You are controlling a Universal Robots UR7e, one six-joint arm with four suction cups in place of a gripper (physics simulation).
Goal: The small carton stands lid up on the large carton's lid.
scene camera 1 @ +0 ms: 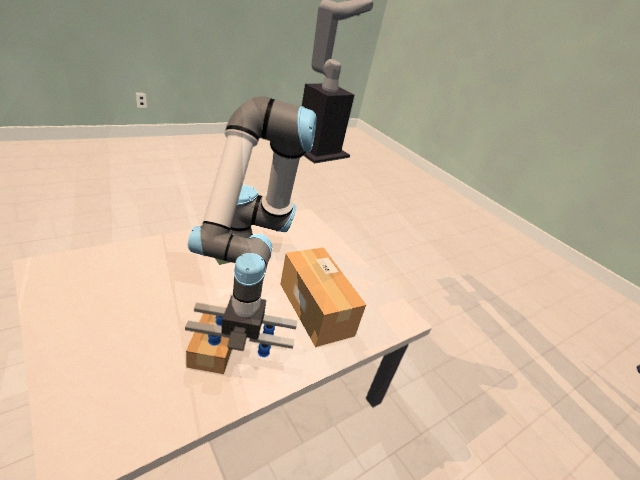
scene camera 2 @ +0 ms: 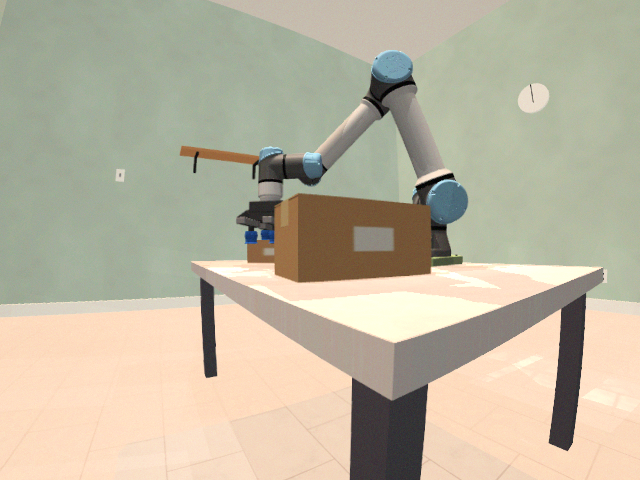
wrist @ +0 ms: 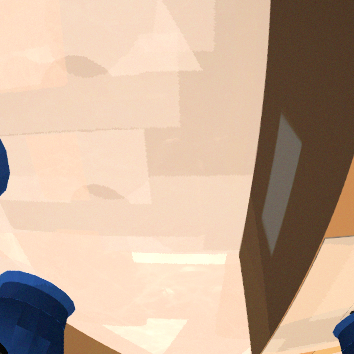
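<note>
The small carton stands lid up on the table, near its front edge. My suction gripper sits right on top of it. The left pair of blue cups presses on its lid; the right pair hangs over bare table. The large carton stands on the table a short way to the right, its lid with a white label up. In the wrist view the large carton's dark side fills the right, and a blue cup shows at the lower left.
The arm's base is mounted at the table's back. A black box on a grey pole stands behind the arm. A wooden shelf hangs on the far wall. The table edge runs close in front of the small carton.
</note>
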